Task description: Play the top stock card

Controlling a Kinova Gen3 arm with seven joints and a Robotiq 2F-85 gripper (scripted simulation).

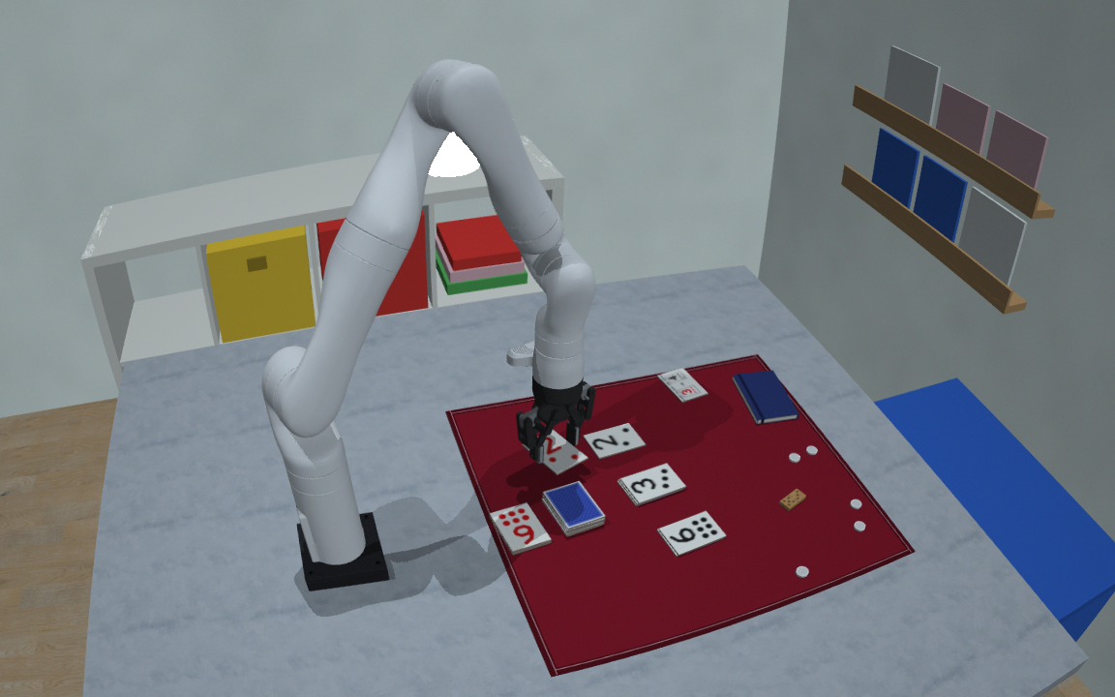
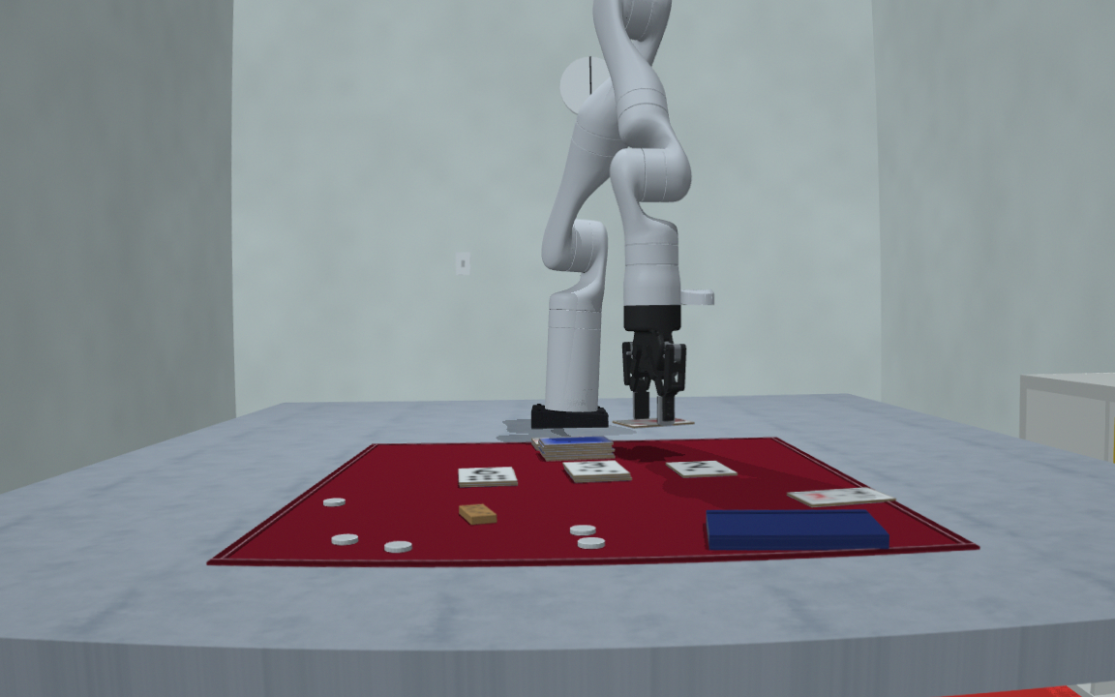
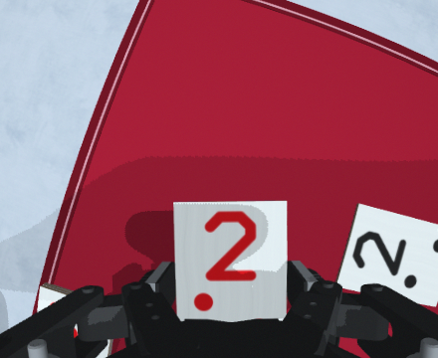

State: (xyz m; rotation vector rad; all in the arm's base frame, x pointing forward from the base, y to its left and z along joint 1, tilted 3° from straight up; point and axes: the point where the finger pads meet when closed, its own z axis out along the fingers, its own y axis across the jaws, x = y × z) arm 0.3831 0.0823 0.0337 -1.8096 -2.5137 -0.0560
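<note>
Right now my hand is 180 mm short of the red mat, 110 mm to the left of it and 70 mm above it. From my hand the other things lie so: wooden block (340 mm ahead, 220 mm to the right, 50 mm below); then blue book (440 mm ahead, 50 mm to the left, 50 mm below); then card (310 mm ahead, 140 mm to the left, 50 mm below).
</note>
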